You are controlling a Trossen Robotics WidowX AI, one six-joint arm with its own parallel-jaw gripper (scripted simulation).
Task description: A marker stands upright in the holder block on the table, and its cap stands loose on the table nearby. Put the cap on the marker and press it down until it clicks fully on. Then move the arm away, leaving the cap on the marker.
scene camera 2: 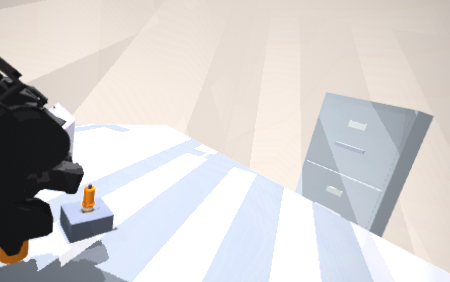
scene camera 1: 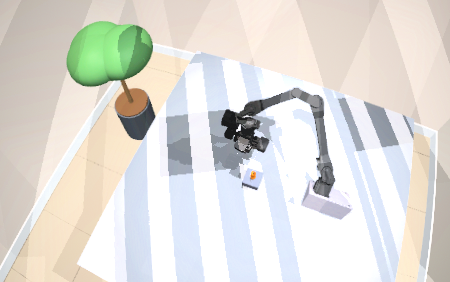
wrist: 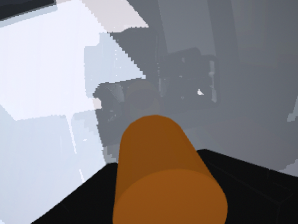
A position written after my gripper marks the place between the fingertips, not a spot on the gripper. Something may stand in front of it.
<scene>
My gripper (wrist: 158,167) carries an orange cap.
</scene>
